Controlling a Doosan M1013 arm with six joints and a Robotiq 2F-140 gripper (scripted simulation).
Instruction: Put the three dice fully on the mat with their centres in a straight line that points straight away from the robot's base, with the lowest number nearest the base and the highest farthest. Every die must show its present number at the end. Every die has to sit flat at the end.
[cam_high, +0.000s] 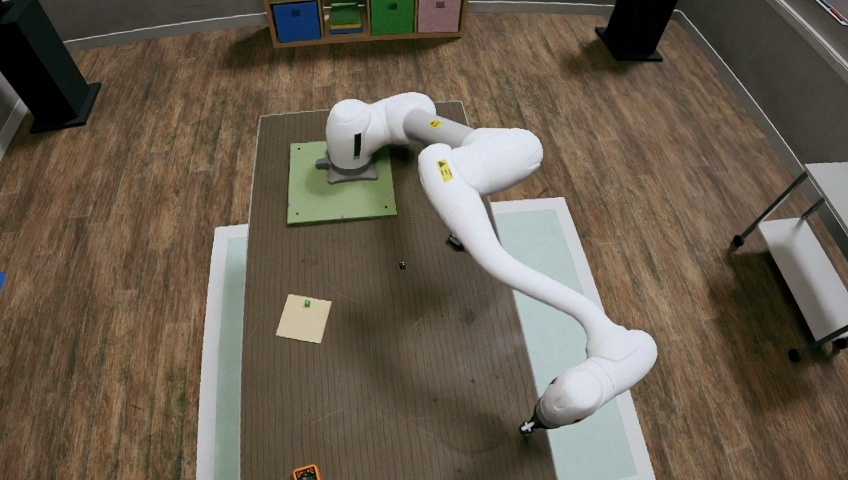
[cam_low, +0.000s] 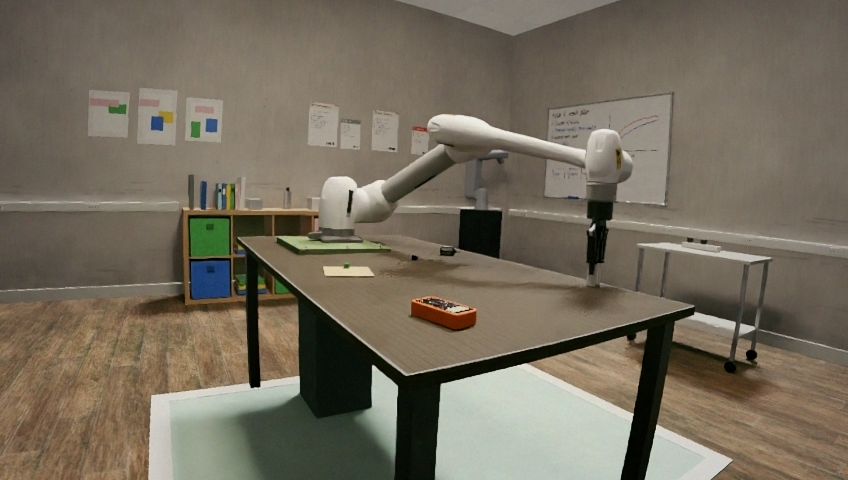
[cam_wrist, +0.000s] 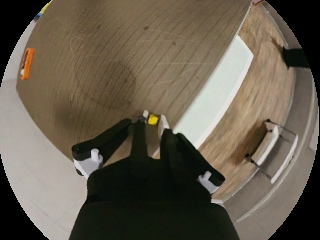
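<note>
Right now the yellow die is 30 mm below my hand. The rest, counted from my hand: small dark die (570 mm behind, 270 mm to the right, 30 mm below); small black object (630 mm behind, 70 mm to the right, 20 mm below); mat (590 mm to the right, 430 mm behind, 30 mm below).
</note>
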